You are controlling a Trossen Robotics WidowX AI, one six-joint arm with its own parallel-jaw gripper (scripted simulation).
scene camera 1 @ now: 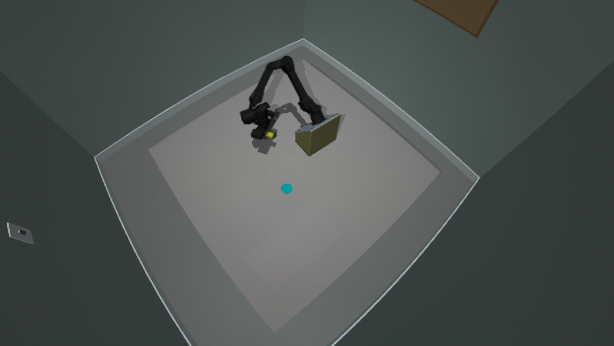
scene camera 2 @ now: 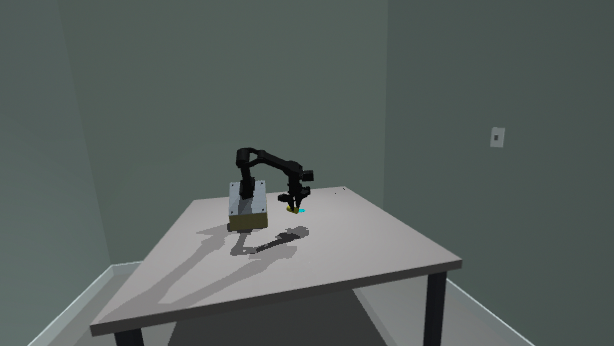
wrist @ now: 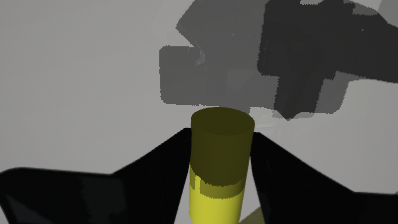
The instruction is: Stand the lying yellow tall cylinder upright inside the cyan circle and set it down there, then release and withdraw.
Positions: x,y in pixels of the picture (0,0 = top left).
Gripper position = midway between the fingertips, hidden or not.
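There's a yellow tall cylinder here, and it's being carried by my gripper [wrist: 221,137].
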